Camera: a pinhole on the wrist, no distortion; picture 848 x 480 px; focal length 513.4 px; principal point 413.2 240.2 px. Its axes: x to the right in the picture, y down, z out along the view. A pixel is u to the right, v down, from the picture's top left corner.
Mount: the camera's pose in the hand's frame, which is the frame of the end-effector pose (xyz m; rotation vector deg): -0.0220 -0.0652 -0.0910 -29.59 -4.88 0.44
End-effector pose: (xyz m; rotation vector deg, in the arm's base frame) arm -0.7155 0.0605 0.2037 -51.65 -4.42 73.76
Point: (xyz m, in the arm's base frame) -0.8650 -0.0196 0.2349
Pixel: 198.0 403.0
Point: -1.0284 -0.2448 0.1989
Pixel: outside the picture
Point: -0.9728 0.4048 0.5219
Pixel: 546.1 21.3
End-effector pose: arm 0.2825 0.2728 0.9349 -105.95 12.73 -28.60
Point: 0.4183 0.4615 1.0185
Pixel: outside the picture
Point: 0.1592 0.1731 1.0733
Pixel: behind the camera
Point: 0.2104 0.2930 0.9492
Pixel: 174.3 221.1
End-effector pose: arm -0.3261 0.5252 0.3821 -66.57 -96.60 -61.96
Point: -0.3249 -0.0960 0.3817
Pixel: behind the camera
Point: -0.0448 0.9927 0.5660
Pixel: 670.7 414.4
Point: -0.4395 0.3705 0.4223
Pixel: behind the camera
